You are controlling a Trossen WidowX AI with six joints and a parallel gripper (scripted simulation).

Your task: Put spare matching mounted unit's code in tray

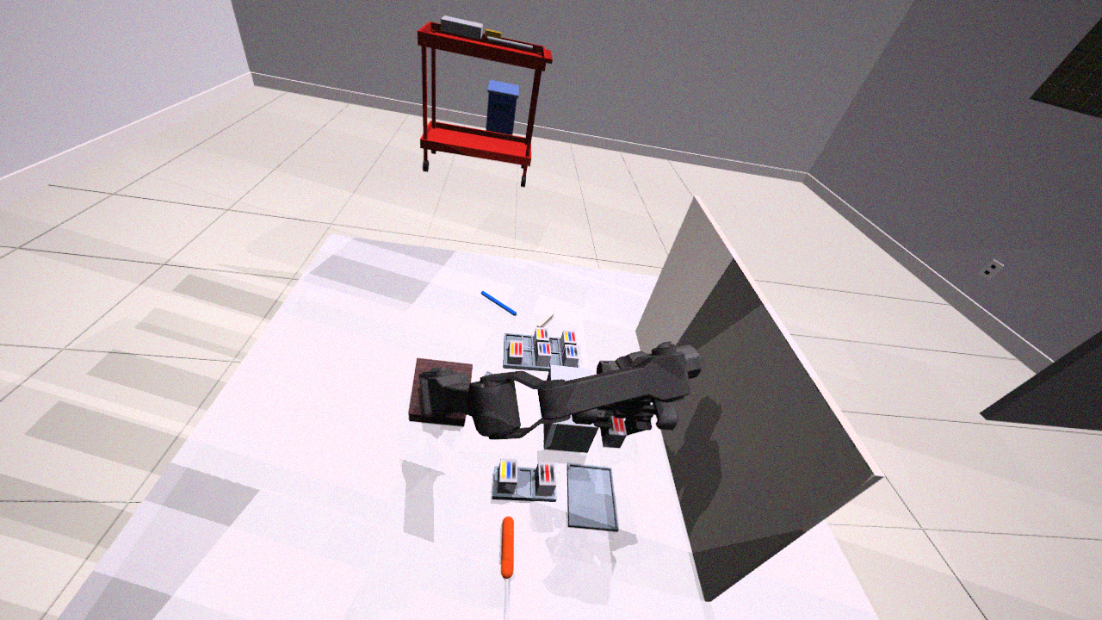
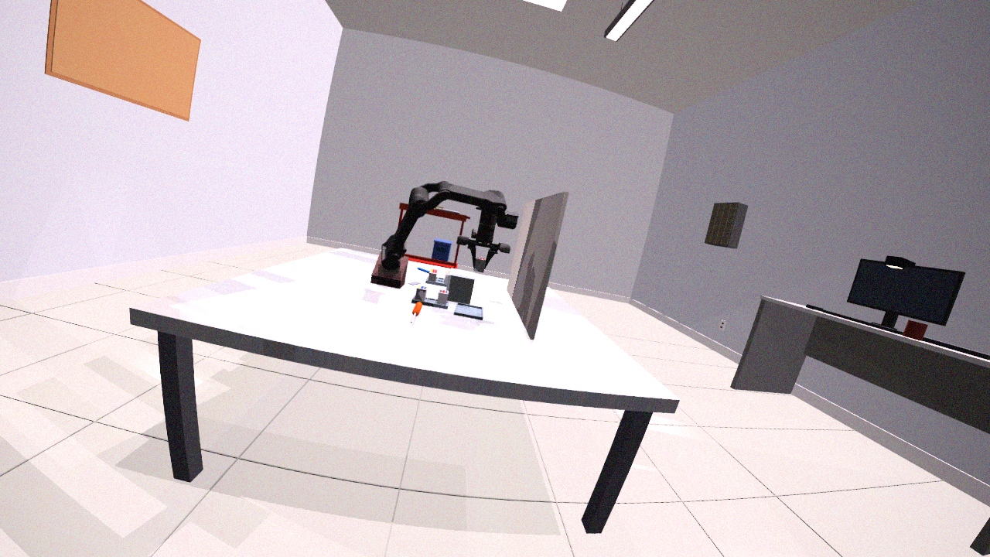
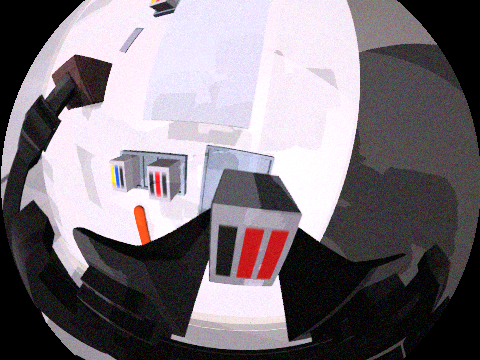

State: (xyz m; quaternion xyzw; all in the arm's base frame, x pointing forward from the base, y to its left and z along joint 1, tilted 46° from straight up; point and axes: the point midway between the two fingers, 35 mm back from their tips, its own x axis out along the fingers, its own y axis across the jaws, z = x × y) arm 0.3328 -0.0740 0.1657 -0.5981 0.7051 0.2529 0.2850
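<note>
Now: gripper tip 1 cm past the grey tray, 5 cm to the left of it and 15 cm above it. Round my gripper tip: mounted unit: 4 cm behind, 14 cm to the left, 10 cm below; blue pen: 18 cm behind, 55 cm to the left, 15 cm below; panel: 21 cm ahead, 11 cm to the left, 7 cm above.
</note>
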